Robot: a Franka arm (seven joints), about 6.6 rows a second.
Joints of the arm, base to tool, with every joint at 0 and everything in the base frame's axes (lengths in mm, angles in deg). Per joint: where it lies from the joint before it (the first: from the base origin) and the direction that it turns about. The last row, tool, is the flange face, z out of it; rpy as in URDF.
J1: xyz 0 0 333 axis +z
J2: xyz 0 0 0 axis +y
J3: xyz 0 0 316 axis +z
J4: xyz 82.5 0 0 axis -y
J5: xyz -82.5 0 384 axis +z
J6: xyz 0 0 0 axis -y
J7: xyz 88 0 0 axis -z
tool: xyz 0 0 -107 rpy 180 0 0
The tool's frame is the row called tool.
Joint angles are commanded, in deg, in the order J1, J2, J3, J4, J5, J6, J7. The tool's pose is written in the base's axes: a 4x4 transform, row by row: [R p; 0 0 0 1], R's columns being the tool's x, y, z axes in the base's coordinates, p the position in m. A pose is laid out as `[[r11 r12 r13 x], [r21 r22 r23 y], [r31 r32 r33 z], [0 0 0 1]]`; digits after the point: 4 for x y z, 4 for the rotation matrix.
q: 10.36 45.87 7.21 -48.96 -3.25 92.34 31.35
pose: [[0.9617 -0.2701 -0.0468 0.7336], [-0.2693 -0.9628 0.0218 0.1863], [-0.0510 -0.0084 -0.9987 0.4352], [0 0 0 1]]
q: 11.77 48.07 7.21 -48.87 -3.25 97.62 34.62
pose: [[0.9529 -0.3032 0.0047 0.7419], [-0.3031 -0.9521 0.0403 0.2076], [-0.0078 -0.0398 -0.9992 0.4147], [0 0 0 1]]
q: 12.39 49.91 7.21 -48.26 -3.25 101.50 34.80
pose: [[0.9537 -0.2970 0.0476 0.7496], [-0.2994 -0.9524 0.0568 0.2178], [0.0285 -0.0685 -0.9972 0.4012], [0 0 0 1]]
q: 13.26 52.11 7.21 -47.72 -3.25 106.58 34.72
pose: [[0.9543 -0.2807 0.1025 0.7577], [-0.2891 -0.9540 0.0790 0.2319], [0.0756 -0.1050 -0.9916 0.3843], [0 0 0 1]]
